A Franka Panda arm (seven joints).
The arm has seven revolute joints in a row. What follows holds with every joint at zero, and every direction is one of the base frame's. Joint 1 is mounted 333.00 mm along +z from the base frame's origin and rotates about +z. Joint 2 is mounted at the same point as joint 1 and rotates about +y. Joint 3 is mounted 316.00 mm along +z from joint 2 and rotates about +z. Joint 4 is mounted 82.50 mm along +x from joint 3 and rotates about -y. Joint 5 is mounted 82.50 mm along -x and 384.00 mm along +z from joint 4 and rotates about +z. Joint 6 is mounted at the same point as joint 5 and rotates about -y. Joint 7 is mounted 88.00 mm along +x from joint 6 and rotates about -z. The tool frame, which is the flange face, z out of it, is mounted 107.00 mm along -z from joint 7; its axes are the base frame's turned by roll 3.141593, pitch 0.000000 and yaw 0.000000 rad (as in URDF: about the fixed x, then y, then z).
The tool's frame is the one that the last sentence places.
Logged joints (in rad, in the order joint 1, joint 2, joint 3, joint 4, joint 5, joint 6, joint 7), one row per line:
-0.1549 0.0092 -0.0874 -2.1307 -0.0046 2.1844 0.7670
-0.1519 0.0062 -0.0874 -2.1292 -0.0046 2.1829 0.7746
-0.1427 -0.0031 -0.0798 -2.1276 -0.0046 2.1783 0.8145
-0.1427 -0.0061 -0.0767 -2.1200 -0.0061 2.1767 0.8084
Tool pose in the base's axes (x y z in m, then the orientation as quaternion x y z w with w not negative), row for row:
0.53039 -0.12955 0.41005 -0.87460 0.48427 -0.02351 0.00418
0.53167 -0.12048 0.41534 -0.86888 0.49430 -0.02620 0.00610
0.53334 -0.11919 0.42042 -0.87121 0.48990 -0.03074 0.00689
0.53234 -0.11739 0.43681 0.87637 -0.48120 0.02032 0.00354
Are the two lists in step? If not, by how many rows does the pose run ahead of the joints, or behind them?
The pose runs 1 row ahead of the joints: the pose in row i belongs to the joints in row i + 1.
